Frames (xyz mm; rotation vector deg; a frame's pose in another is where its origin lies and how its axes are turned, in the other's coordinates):
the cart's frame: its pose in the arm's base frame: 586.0 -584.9 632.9 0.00 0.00 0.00
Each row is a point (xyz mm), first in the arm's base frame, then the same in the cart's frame.
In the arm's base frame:
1: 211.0 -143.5 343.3
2: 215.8 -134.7 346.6
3: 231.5 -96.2 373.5
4: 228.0 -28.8 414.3
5: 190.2 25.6 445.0
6: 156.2 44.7 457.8
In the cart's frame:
1: -375.0 441.4 -289.6
2: -370.2 450.2 -286.3
3: -354.5 488.7 -259.4
4: -358.0 556.1 -218.6
5: -395.8 610.5 -187.9
6: -429.8 629.6 -175.1

